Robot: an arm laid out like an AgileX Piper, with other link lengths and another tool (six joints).
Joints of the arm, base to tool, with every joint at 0 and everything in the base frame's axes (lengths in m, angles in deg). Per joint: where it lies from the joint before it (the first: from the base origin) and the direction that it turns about. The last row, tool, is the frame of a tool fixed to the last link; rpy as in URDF.
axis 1: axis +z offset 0 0 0.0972
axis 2: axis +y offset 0 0 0
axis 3: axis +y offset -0.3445 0 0.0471
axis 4: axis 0.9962 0 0.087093 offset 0.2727 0 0.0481
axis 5: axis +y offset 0 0 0
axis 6: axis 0.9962 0 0.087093 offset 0.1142 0 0.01
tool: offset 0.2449 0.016 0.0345 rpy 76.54 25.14 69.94
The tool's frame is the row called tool.
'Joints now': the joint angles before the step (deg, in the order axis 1, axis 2, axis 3, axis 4, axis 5, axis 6). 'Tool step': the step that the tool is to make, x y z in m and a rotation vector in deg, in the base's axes. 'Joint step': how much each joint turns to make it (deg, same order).
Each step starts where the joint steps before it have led.
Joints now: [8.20 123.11 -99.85 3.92 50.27 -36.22]
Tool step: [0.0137 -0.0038 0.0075 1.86 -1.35 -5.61]
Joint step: [-0.17 -0.09 -0.36 -0.65 -1.44 6.02]
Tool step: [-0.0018 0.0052 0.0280 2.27 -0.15 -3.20]
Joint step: [0.12 -1.98 -1.73 0.75 3.07 3.61]
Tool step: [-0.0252 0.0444 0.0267 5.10 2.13 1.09]
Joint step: [1.70 -2.41 -0.94 5.39 4.69 -0.02]
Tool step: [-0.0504 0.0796 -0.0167 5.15 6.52 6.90]
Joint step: [4.31 1.91 -0.27 7.49 4.44 -3.38]
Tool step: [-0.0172 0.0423 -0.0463 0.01 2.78 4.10]
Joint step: [3.85 4.94 0.00 1.33 -2.03 -1.27]
